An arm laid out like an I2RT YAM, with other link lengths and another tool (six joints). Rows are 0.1 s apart.
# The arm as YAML. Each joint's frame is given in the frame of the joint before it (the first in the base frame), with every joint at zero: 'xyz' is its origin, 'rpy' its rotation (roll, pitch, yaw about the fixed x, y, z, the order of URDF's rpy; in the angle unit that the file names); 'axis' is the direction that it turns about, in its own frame. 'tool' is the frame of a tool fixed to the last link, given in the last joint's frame.
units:
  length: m
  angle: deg
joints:
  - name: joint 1
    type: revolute
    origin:
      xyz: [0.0, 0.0, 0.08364]
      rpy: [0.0, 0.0, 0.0]
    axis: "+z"
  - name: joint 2
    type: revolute
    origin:
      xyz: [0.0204, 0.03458, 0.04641]
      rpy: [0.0, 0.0, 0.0]
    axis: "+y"
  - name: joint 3
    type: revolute
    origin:
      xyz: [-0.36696, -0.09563, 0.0]
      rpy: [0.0, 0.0, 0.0]
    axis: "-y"
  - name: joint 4
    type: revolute
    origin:
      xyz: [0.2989, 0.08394, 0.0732]
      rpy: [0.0, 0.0, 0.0]
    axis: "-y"
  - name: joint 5
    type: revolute
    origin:
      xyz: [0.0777, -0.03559, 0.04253]
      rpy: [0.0, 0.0, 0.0]
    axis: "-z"
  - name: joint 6
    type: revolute
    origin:
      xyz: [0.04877, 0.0, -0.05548]
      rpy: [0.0, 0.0, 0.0]
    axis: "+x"
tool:
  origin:
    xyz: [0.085, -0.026, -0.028]
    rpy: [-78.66, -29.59, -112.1]
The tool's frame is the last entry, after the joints.
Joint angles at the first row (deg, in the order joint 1, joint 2, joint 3, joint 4, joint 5, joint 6):
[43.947, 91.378, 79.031, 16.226, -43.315, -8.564]
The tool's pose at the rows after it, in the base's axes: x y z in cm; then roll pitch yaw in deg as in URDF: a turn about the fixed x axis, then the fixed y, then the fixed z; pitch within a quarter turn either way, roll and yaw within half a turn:
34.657, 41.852, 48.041, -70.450, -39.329, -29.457
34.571, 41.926, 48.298, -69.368, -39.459, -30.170
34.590, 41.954, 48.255, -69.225, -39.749, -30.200
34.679, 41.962, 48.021, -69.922, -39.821, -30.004
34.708, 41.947, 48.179, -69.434, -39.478, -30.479
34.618, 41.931, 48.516, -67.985, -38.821, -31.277
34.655, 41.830, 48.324, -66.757, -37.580, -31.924
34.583, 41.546, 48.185, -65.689, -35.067, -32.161
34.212, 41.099, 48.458, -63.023, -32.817, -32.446
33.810, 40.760, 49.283, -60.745, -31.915, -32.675
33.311, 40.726, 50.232, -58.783, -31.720, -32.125
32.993, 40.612, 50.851, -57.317, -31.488, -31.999
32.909, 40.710, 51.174, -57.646, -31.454, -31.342
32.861, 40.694, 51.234, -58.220, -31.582, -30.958
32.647, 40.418, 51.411, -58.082, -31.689, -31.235
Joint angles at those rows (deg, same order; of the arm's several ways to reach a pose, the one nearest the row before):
[44.400, 92.306, 80.378, 14.850, -43.091, -9.660]
[44.558, 92.220, 80.181, 15.885, -42.902, -9.537]
[44.558, 92.274, 80.155, 15.919, -42.979, -9.873]
[44.560, 92.372, 80.244, 15.222, -42.740, -10.181]
[44.548, 92.330, 80.123, 15.958, -42.563, -9.610]
[44.555, 92.159, 79.555, 18.128, -42.598, -8.355]
[44.352, 92.068, 78.023, 21.556, -42.749, -6.364]
[43.982, 91.784, 76.059, 26.014, -43.096, -2.633]
[43.535, 91.262, 73.620, 32.404, -44.119, 1.524]
[43.309, 90.772, 72.874, 35.911, -44.907, 3.809]
[43.324, 90.622, 73.079, 38.231, -46.190, 5.360]
[43.283, 90.464, 72.999, 40.197, -46.859, 6.592]
[43.331, 90.528, 73.812, 39.309, -47.278, 6.786]
[43.330, 90.410, 74.196, 38.150, -47.452, 6.485]
[43.308, 89.820, 73.903, 37.848, -47.310, 6.287]

